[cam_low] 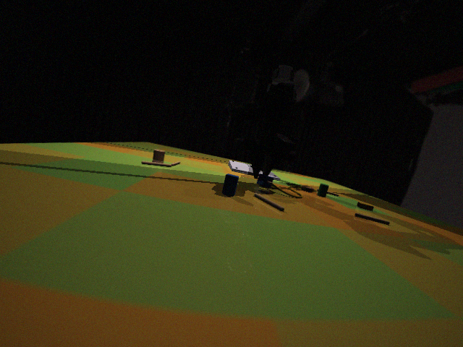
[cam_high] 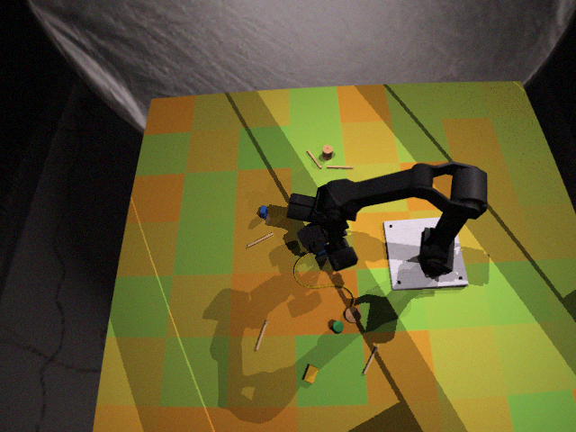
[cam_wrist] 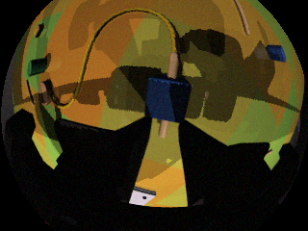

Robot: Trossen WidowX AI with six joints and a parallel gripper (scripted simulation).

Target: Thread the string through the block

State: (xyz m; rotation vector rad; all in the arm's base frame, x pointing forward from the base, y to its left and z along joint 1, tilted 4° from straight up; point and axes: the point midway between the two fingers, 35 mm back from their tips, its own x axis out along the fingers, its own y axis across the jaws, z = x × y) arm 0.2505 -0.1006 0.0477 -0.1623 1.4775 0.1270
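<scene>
Now: the thin wooden stick 40 mm ahead of my gripper tip and 10 mm to the left of it. Round my gripper tip: loose stick 160 mm ahead, 60 mm to the right, 10 mm below; then round wooden button 190 mm to the left, 20 mm behind, 10 mm below; then green cylinder 210 mm to the left, 20 mm ahead, 10 mm above.
</scene>
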